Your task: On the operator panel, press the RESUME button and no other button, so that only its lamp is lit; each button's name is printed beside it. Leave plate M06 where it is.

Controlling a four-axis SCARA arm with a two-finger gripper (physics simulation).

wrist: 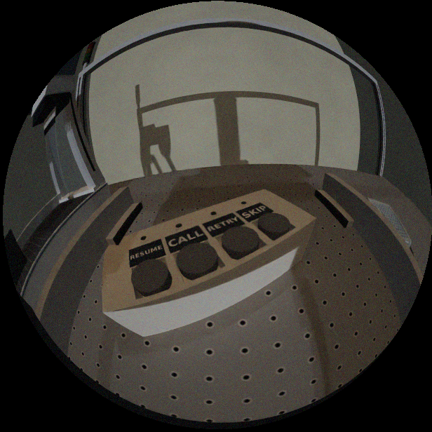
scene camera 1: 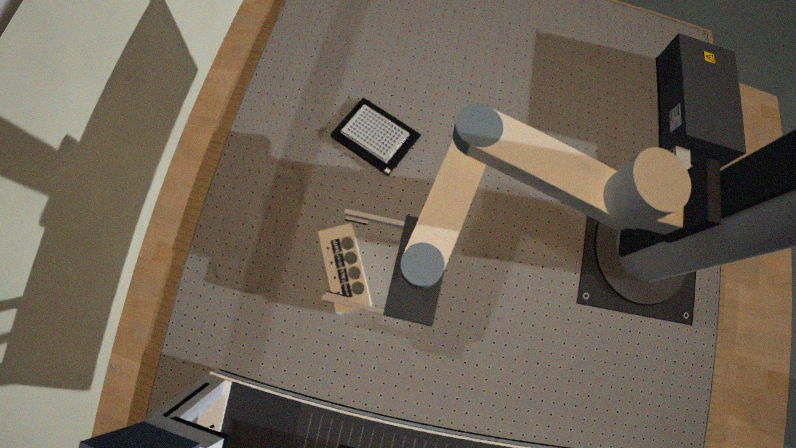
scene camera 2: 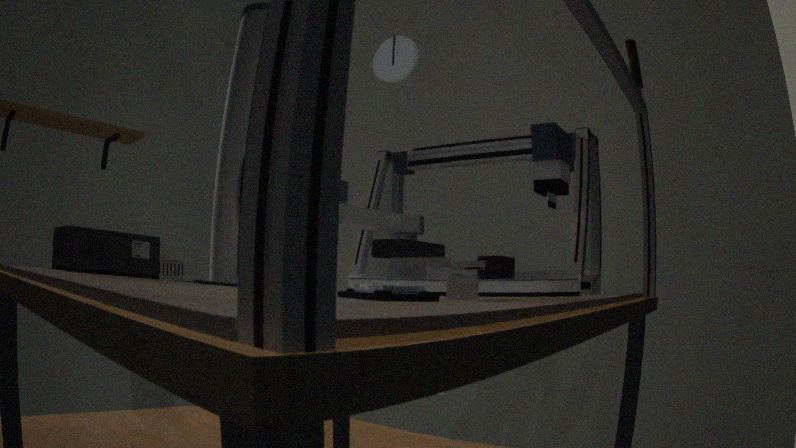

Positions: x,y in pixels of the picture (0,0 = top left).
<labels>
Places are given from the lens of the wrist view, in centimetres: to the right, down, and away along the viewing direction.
retry button (wrist: 238,241): 1, 2, 9
call button (wrist: 194,260): -1, 3, 8
resume button (wrist: 150,276): -4, 3, 7
</labels>
